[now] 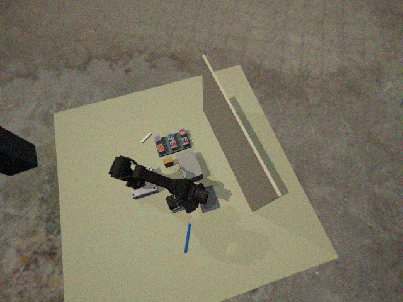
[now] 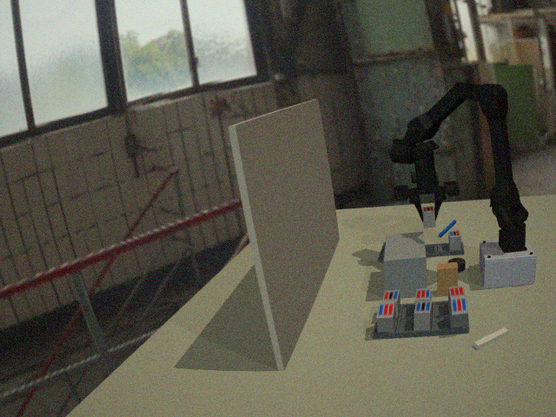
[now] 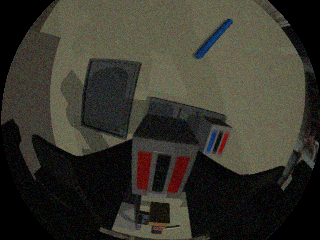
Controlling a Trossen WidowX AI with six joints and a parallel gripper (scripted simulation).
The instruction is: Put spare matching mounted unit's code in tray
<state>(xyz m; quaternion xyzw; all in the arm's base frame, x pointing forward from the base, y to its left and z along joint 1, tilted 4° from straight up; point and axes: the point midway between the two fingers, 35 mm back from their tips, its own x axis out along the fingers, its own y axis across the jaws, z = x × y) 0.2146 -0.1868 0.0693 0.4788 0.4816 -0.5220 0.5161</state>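
The dark tray lies 100 mm ahead of my gripper tip, 20 mm to the right of it and 90 mm below it. The rest, counted from my gripper tip: striped block 80 mm behind, 10 mm to the left, 50 mm below; grey spare 20 mm above; blue marker 70 mm behind, 160 mm to the right, 90 mm below.
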